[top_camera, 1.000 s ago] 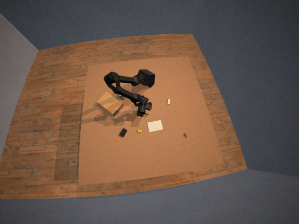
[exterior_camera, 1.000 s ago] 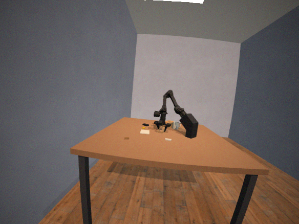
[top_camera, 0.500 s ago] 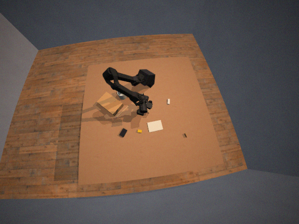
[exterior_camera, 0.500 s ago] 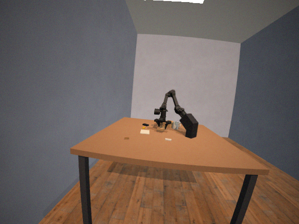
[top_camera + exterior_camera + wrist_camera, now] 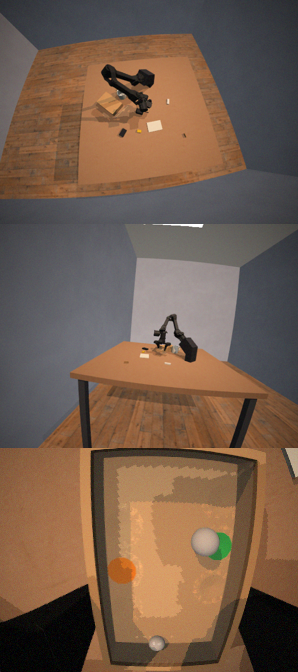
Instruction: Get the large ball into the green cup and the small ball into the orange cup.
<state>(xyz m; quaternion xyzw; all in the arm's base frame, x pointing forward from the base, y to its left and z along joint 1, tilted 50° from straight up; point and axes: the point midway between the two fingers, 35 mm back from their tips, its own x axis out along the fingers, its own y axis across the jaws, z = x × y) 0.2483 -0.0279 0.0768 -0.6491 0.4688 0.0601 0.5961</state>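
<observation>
My gripper is now 10 mm short of the wooden puzzle, 10 mm to the right of it and 30 mm above it. Round my hand: white pad: 190 mm ahead, 50 mm to the left, 90 mm below; then yellow block: 190 mm ahead, 100 mm to the right, 90 mm below; then mug: 220 mm behind, 150 mm to the right, 60 mm below.
</observation>
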